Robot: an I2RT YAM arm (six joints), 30 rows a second.
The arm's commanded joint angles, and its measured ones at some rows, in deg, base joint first. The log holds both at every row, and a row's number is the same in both.
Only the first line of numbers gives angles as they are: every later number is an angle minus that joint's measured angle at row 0.
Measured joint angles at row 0:
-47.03 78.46 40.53 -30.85 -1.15 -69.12
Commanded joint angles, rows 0 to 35:
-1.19 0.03 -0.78 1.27 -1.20 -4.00
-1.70 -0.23 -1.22 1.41 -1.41 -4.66
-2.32 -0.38 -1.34 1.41 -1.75 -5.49
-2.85 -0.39 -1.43 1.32 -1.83 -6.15
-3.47 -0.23 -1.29 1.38 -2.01 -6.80
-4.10 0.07 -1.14 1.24 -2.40 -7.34
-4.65 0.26 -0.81 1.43 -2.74 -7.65
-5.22 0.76 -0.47 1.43 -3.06 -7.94
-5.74 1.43 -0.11 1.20 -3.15 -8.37
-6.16 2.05 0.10 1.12 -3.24 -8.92
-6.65 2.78 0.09 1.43 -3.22 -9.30
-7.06 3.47 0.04 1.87 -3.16 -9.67
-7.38 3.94 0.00 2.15 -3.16 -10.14
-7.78 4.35 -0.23 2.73 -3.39 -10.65
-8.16 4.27 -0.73 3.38 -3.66 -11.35
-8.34 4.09 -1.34 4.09 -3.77 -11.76
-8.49 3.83 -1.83 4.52 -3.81 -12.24
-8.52 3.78 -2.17 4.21 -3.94 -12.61
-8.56 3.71 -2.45 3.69 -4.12 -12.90
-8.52 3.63 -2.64 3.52 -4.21 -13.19
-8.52 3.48 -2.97 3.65 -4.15 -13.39
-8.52 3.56 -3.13 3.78 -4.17 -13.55
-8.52 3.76 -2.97 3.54 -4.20 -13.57
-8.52 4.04 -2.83 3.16 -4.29 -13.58
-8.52 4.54 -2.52 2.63 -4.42 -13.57
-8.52 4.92 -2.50 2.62 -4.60 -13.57
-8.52 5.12 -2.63 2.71 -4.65 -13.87
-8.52 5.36 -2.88 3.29 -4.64 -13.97
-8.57 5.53 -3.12 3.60 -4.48 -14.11
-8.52 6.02 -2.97 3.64 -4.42 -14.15
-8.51 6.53 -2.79 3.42 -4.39 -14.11
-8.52 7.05 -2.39 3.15 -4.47 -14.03
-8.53 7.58 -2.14 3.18 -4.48 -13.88
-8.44 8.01 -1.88 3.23 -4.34 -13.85
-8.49 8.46 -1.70 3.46 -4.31 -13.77
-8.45 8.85 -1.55 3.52 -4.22 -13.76
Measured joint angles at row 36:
-8.48 7.95 -2.23 2.75 -3.93 -13.38
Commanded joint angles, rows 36 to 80:
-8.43 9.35 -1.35 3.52 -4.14 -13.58
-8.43 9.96 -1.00 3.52 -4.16 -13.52
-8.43 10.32 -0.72 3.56 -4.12 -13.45
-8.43 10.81 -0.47 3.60 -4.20 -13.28
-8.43 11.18 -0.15 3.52 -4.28 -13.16
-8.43 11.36 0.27 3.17 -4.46 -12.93
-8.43 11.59 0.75 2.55 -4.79 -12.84
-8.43 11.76 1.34 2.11 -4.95 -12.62
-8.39 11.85 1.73 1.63 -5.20 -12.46
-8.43 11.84 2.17 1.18 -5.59 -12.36
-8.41 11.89 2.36 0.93 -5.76 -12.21
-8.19 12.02 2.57 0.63 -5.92 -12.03
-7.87 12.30 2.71 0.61 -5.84 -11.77
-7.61 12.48 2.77 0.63 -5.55 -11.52
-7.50 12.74 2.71 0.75 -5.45 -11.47
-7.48 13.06 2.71 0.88 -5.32 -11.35
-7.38 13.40 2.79 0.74 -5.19 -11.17
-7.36 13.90 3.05 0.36 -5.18 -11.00
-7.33 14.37 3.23 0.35 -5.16 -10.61
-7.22 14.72 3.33 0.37 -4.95 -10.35
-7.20 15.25 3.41 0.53 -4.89 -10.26
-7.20 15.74 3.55 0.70 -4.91 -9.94
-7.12 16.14 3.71 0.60 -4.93 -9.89
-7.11 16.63 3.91 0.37 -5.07 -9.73
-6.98 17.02 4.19 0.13 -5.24 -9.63
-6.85 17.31 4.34 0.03 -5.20 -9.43
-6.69 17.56 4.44 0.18 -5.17 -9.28
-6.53 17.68 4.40 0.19 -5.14 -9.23
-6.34 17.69 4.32 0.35 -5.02 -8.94
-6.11 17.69 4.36 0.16 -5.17 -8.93
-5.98 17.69 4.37 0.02 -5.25 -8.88
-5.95 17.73 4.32 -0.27 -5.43 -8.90
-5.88 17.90 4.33 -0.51 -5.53 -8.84
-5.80 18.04 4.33 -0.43 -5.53 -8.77
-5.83 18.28 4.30 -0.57 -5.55 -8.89
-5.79 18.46 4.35 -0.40 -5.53 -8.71
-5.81 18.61 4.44 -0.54 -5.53 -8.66
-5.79 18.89 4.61 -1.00 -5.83 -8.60
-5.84 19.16 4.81 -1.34 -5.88 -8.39
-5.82 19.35 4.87 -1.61 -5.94 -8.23
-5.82 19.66 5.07 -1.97 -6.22 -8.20
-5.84 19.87 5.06 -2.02 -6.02 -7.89
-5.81 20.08 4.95 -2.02 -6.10 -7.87
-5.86 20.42 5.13 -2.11 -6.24 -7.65
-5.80 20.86 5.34 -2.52 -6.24 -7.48
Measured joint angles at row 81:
-6.05 19.30 5.64 -2.60 -4.81 -8.70
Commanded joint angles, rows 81 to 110:
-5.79 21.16 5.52 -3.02 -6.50 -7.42
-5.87 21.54 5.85 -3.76 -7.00 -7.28
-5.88 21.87 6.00 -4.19 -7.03 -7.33
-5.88 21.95 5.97 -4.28 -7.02 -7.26
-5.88 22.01 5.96 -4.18 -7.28 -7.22
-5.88 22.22 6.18 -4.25 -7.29 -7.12
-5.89 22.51 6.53 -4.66 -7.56 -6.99
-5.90 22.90 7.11 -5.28 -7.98 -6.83
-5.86 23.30 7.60 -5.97 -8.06 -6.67
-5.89 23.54 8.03 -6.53 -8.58 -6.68
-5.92 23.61 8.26 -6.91 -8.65 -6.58
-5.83 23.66 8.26 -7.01 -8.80 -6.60
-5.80 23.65 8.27 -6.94 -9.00 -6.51
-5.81 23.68 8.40 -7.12 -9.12 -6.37
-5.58 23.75 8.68 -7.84 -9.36 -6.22
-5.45 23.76 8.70 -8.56 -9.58 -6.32
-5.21 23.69 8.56 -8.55 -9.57 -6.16
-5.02 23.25 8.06 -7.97 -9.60 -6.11
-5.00 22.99 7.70 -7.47 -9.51 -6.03
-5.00 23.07 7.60 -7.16 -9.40 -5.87
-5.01 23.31 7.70 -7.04 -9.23 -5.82
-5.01 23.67 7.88 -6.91 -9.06 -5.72
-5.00 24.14 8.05 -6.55 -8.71 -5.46
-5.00 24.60 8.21 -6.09 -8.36 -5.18
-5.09 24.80 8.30 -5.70 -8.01 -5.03
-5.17 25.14 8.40 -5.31 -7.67 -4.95
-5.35 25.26 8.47 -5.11 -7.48 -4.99
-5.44 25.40 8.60 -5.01 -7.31 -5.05
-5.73 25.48 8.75 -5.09 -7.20 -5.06
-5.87 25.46 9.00 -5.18 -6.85 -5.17
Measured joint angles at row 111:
-5.70 24.04 9.38 -7.78 -8.65 -5.69
